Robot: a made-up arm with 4 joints.
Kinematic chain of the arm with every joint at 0, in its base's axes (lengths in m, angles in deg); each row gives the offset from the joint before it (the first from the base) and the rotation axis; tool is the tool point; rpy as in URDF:
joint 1: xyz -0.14 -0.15 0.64 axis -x
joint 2: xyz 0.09 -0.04 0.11 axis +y
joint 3: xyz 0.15 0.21 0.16 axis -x
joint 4: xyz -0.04 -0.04 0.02 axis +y
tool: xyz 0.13 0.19 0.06 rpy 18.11 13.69 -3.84
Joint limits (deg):
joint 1: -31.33..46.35
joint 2: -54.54..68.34
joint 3: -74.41..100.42
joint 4: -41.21..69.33
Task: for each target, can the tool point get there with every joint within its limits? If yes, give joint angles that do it. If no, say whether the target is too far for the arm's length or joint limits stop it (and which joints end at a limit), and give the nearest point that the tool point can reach.
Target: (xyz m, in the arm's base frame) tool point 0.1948 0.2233 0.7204
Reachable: yes | joints 12.65 14.45 51.15 -12.13
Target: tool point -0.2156 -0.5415 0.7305
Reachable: no: joint limits stop it (at a limit: joint 1, joint 2, joint 3, joint 4) | nearest point -0.2334 -0.3269 1.0558 | short by 0.390 m
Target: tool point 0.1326 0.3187 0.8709
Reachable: yes | joints 33.51 -9.38 -27.06 -3.79
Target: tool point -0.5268 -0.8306 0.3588
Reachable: no: too far | nearest point 0.0347 -0.1452 0.5125 | short by 0.899 m
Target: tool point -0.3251 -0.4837 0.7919
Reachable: no: joint limits stop it (at a limit: joint 1, joint 2, joint 3, joint 4) | nearest point -0.2334 -0.3269 1.0558 | short by 0.320 m
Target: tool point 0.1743 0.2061 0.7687
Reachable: yes | joints 15.40 -6.06 9.88 54.33
